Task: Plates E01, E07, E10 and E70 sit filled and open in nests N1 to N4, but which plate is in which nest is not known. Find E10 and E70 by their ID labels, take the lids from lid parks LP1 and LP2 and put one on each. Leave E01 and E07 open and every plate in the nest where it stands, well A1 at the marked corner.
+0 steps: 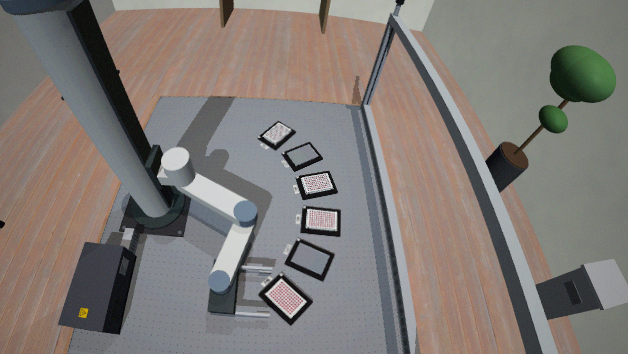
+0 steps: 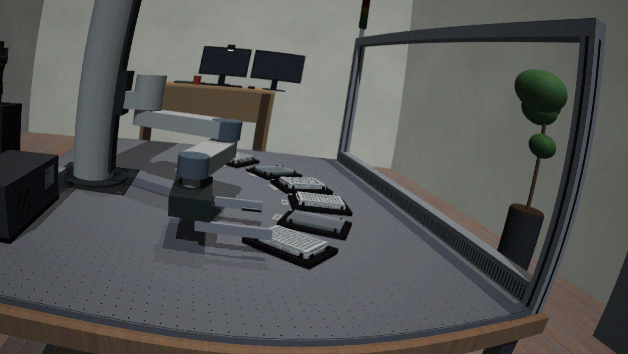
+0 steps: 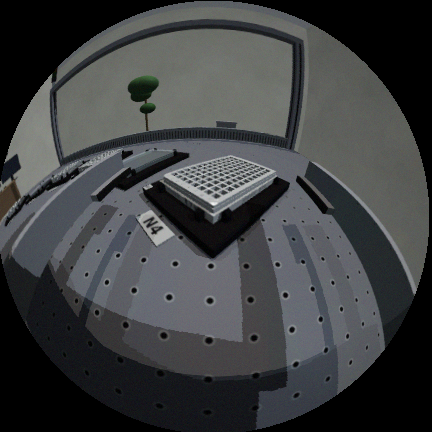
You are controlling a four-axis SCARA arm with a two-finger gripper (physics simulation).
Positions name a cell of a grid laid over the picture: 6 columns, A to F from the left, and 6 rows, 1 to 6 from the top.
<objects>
my gripper: image 1 C5; image 2 C4; image 3 C3
plate: image 1 C5; image 2 C5; image 3 C3
</objects>
